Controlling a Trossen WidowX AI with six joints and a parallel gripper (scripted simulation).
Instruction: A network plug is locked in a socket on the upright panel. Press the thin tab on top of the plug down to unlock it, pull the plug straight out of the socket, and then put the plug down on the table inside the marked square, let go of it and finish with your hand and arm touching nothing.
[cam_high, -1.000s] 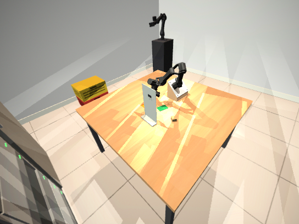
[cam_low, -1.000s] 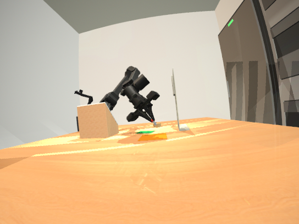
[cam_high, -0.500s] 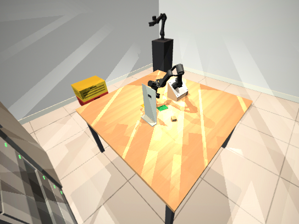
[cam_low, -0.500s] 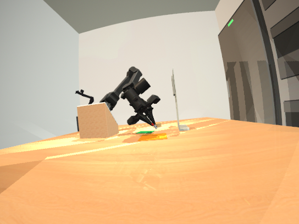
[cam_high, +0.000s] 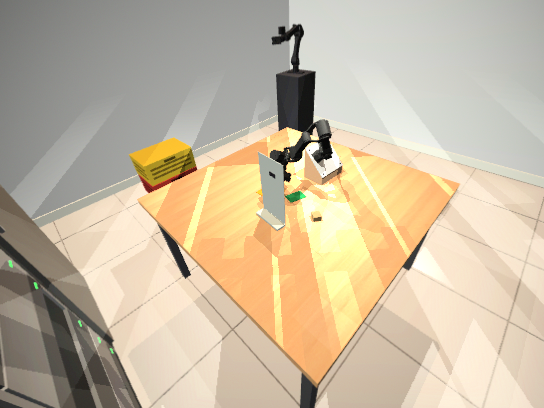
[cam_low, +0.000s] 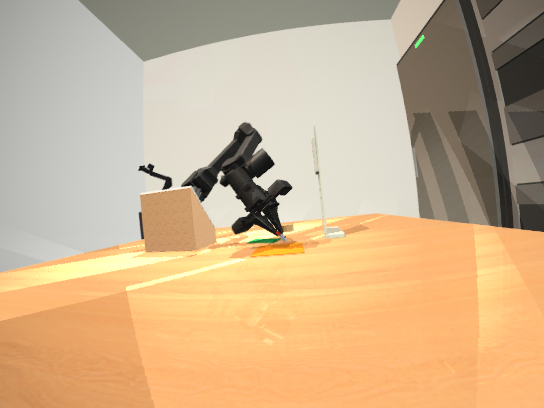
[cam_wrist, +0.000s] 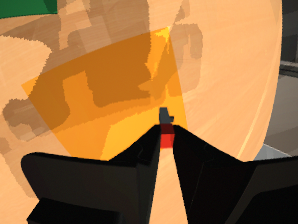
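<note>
Now: gripper tip 40 mm above the orange marked square and 10 mm past it. Round my gripper tip: red-and-grey plug right at my gripper tip; green board 140 mm to the left, 60 mm behind, 40 mm below; white upright panel 170 mm to the left, 150 mm ahead, 120 mm above.
</note>
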